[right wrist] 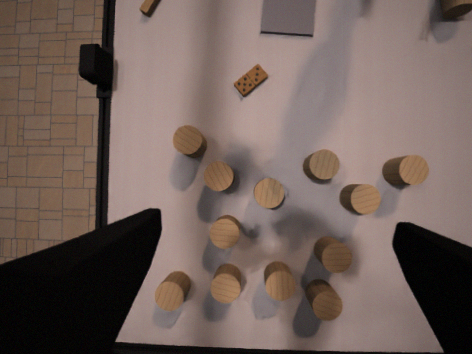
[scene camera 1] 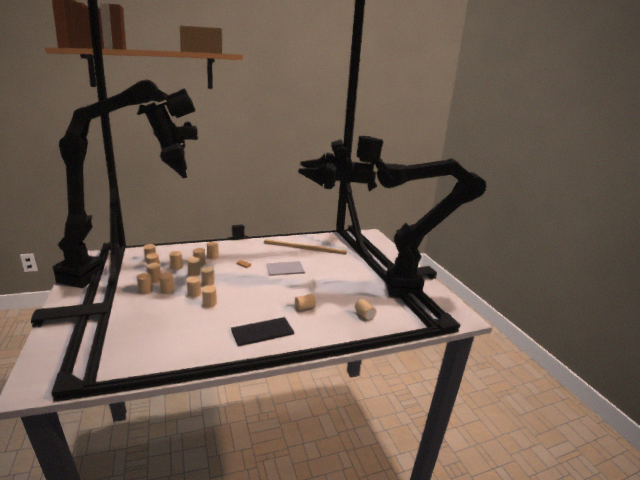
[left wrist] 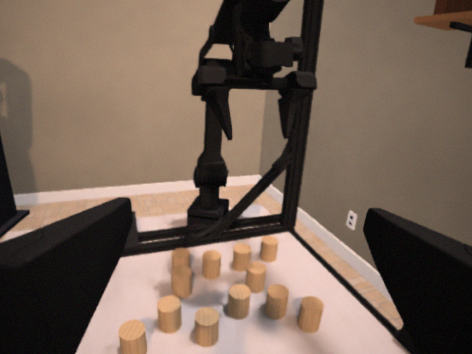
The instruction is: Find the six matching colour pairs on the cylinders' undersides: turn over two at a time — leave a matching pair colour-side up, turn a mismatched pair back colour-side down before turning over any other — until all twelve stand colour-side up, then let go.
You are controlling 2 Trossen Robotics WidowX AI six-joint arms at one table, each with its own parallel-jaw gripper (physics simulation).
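Pixels of known places: left gripper, between the fingertips: [scene camera 1: 299,166] [left wrist: 250,214]; right gripper, between the fingertips: [right wrist: 276,226] [scene camera 1: 185,173] [left wrist: 259,139]; left arm's base, origin of its link: [scene camera 1: 405,272]; right arm's base, origin of its link: [scene camera 1: 77,261] [left wrist: 209,203].
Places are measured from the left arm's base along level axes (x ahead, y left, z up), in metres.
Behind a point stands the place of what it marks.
Twelve plain wooden cylinders stand upright, loosely grouped at the left of the table in scene camera 1, among them a front one [scene camera 1: 208,296] {z -0.028, x 0.583, y 0.167 m} and a back one [scene camera 1: 212,250] {z -0.031, x 0.651, y -0.131 m} [right wrist: 189,140] {z -0.015, x 0.657, y -0.147 m}. Their tops are bare wood in the right wrist view; their undersides are hidden. Several, including a near one [left wrist: 206,327] {z -0.019, x 0.603, y 0.033 m}, show in the left wrist view. My right gripper [scene camera 1: 184,174] {z 0.267, x 0.695, y -0.035 m} [left wrist: 259,139] {z 0.267, x 0.695, y -0.035 m} [right wrist: 276,226] {z 0.267, x 0.695, y -0.035 m} is open and empty, pointing down high above the group. My left gripper [scene camera 1: 300,166] {z 0.316, x 0.352, y 0.000 m} [left wrist: 250,214] {z 0.316, x 0.352, y 0.000 m} is open and empty, level and high above the table's middle.
Two more wooden cylinders [scene camera 1: 305,302] {z -0.034, x 0.310, y 0.155 m} [scene camera 1: 364,309] {z -0.031, x 0.144, y 0.175 m} lie on their sides at the right; one shows a pale grey end. A black slab [scene camera 1: 262,331] {z -0.057, x 0.415, y 0.270 m}, a grey slab [scene camera 1: 285,268] {z -0.059, x 0.389, y -0.087 m} [right wrist: 288,17] {z -0.059, x 0.424, y -0.084 m}, an orange domino [scene camera 1: 244,263] {z -0.057, x 0.532, y -0.099 m} [right wrist: 251,80] {z -0.057, x 0.536, y -0.102 m} and a wooden stick [scene camera 1: 305,246] {z -0.054, x 0.330, y -0.266 m} lie on the table.
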